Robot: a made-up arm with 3 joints. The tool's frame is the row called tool. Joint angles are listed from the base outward. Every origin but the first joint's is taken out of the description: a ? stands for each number. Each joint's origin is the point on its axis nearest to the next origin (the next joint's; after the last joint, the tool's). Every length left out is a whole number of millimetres.
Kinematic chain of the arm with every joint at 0, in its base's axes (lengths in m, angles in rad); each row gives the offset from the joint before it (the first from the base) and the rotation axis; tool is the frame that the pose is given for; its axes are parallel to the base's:
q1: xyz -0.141 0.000 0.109 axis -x
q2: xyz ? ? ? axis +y
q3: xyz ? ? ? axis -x
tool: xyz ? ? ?
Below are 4 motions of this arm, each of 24 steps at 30 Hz.
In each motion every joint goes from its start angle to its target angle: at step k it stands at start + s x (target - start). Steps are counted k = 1, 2, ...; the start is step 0. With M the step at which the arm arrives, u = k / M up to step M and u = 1 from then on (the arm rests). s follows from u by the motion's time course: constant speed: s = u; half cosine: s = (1 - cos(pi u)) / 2; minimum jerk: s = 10 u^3 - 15 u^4 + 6 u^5.
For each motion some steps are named. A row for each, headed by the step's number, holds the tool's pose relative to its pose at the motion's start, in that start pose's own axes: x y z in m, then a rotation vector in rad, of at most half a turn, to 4 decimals.
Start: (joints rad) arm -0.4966 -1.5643 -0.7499
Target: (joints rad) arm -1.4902 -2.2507 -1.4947
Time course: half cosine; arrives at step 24
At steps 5, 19, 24:
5: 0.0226 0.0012 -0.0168 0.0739 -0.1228 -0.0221
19: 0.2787 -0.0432 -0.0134 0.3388 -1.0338 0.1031
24: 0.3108 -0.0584 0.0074 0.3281 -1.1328 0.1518

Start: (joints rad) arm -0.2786 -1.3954 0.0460
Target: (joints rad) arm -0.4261 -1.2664 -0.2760
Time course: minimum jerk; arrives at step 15
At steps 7, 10, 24:
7: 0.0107 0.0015 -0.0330 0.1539 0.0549 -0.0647
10: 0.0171 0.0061 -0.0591 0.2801 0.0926 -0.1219
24: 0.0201 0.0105 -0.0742 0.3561 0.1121 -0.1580

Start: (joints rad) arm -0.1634 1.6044 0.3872
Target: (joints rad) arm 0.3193 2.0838 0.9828
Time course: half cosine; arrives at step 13
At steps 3, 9, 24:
3: 0.0198 -0.0023 0.0154 -0.0710 0.0799 -0.0304
9: 0.1575 -0.0280 0.0597 -0.3725 0.5210 -0.0866
24: 0.2095 -0.0444 0.0568 -0.4419 0.6660 -0.0665

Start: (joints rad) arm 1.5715 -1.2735 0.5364
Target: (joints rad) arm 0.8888 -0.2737 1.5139
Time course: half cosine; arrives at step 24
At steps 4, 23, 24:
4: 0.0218 -0.0028 0.0139 -0.0506 0.0797 -0.0004
23: 0.4039 -0.0586 -0.0502 -0.3738 0.9157 0.5547
24: 0.4053 -0.0587 -0.0515 -0.3735 0.9173 0.5591

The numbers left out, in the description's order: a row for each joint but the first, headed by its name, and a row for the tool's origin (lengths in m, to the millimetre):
q2: 0.000 0.332 -0.022
q3: 0.014 0.000 0.104
tool: 0.000 -0.236 0.000

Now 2 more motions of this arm.
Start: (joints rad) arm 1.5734 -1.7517 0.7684
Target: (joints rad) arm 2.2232 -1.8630 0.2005
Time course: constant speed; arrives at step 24
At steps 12, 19, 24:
12: -0.0476 -0.0135 -0.0786 0.3488 -0.2322 0.2263
19: -0.0608 -0.0124 -0.1250 0.5545 -0.3374 0.3896
24: -0.0664 -0.0071 -0.1561 0.7003 -0.3974 0.5198

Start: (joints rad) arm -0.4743 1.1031 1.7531
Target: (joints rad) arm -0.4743 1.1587 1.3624
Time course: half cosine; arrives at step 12
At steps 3, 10, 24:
3: 0.0028 0.0005 -0.0135 0.0572 -0.0012 0.0080
10: 0.0174 0.0167 -0.0839 0.3644 0.0000 0.0522
24: 0.0186 0.0191 -0.0896 0.3906 0.0007 0.0560

